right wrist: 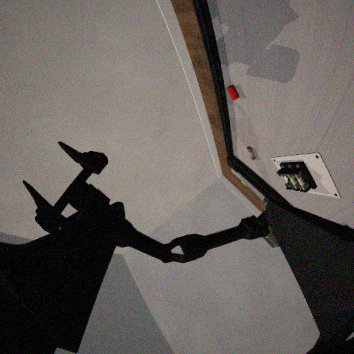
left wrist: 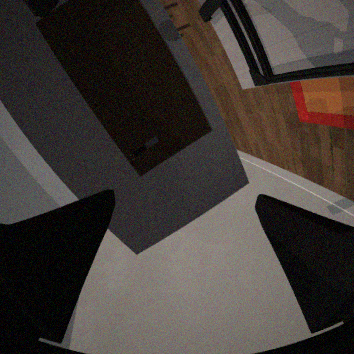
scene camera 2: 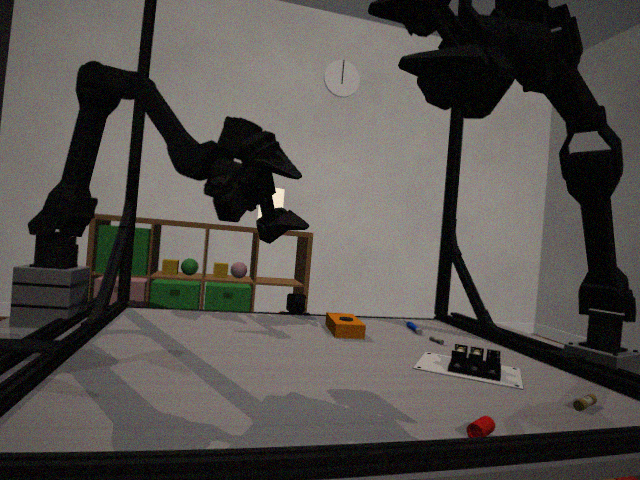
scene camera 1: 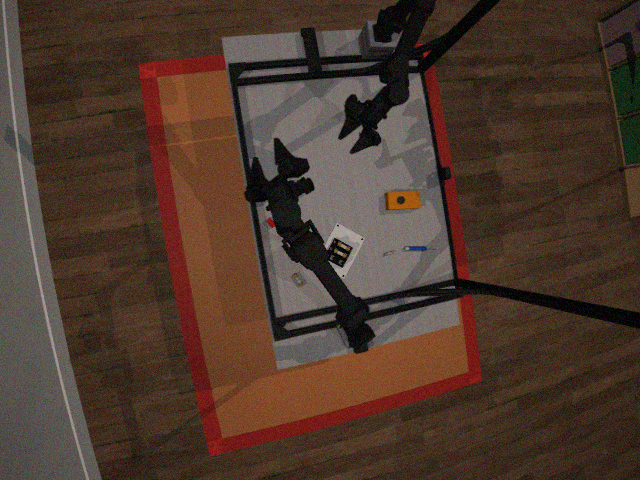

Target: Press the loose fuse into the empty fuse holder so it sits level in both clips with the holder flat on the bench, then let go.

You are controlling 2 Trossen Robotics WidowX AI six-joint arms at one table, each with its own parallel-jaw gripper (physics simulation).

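Places are measured from the left arm's base along level axes (x left, y up, z ahead), in centimetres.
Pixels of known places: left gripper, fingertip midpoint: (right wrist: 41, 160) (left wrist: 187, 199) (scene camera 2: 383, 33) (scene camera 1: 265, 148); right gripper, fingertip midpoint: (right wrist: 196, 208) (scene camera 2: 304, 203) (scene camera 1: 345, 146); left arm's base at its link origin: (scene camera 2: 602, 348); right arm's base at its link origin: (scene camera 2: 54, 266) (scene camera 1: 382, 33).
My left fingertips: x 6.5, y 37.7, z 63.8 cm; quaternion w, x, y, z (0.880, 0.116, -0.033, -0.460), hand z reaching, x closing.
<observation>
Ahead of a thing's pixels: the offset from my left fingertips to its top centre. "pt": to the spot under its first point.
The loose fuse @(dx +3.6, dy -40.3, dz -37.9 cm) (scene camera 1: 298, 279) (scene camera 2: 584, 401) (right wrist: 251, 153), a small cylinder with gold-brown ends, lies on the bench near its edge. The black fuse holder (scene camera 1: 340, 252) (scene camera 2: 474, 364) (right wrist: 298, 177) stands on a white plate @(pt dx -22.2, dy -41.6, dz -31.7 cm) (scene camera 1: 353, 233) (scene camera 2: 431, 363) (right wrist: 326, 171); two seated fuses show, and its slot at the right in scene camera 2 looks empty. My left gripper (scene camera 1: 266, 149) (scene camera 2: 386, 34) (left wrist: 187, 199) (right wrist: 41, 160) is open and empty, high up and away from the fuse. My right gripper (scene camera 1: 345, 145) (scene camera 2: 303, 201) (right wrist: 196, 208) is open and empty, raised well away from the holder.
A red cylinder @(dx +3.6, dy -39.9, dz -15.4 cm) (scene camera 1: 270, 222) (scene camera 2: 481, 426) (right wrist: 233, 92) lies near the bench edge. An orange box @(dx -44.9, dy -38.3, dz -28.6 cm) (scene camera 1: 413, 200) (scene camera 2: 350, 329), a blue-handled tool @(dx -44.5, dy -40.3, dz -48.7 cm) (scene camera 1: 415, 248) (scene camera 2: 412, 326) and a small grey cylinder @(dx -31.6, dy -40.7, dz -44.5 cm) (scene camera 1: 388, 253) (scene camera 2: 436, 340) lie beyond the holder. Black frame beams border the bench.
</observation>
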